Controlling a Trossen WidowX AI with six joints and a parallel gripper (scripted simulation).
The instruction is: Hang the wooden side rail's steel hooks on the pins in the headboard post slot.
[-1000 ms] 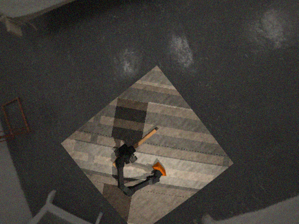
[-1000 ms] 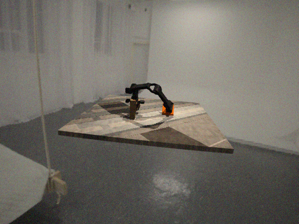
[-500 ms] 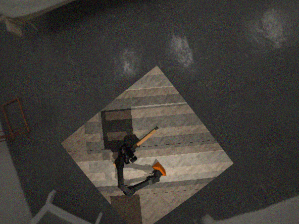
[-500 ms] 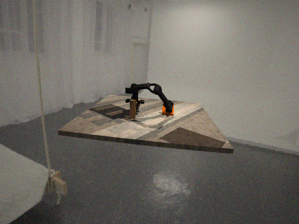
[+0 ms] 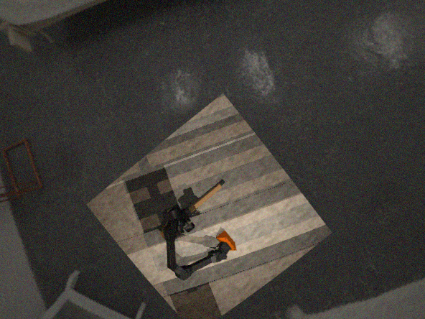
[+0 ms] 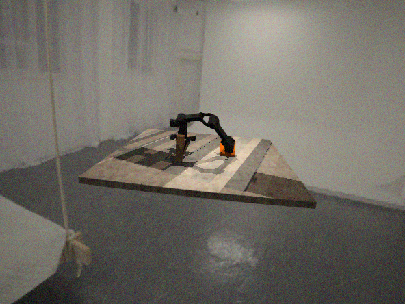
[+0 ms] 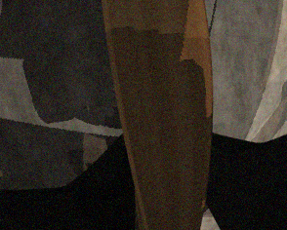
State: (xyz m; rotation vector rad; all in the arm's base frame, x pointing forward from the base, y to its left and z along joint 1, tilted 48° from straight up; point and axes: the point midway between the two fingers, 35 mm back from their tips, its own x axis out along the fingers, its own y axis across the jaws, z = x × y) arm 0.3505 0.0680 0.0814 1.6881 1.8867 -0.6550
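Right now the headboard post is 1 cm behind my gripper tip, 13 cm to the left of it and 4 cm above it.
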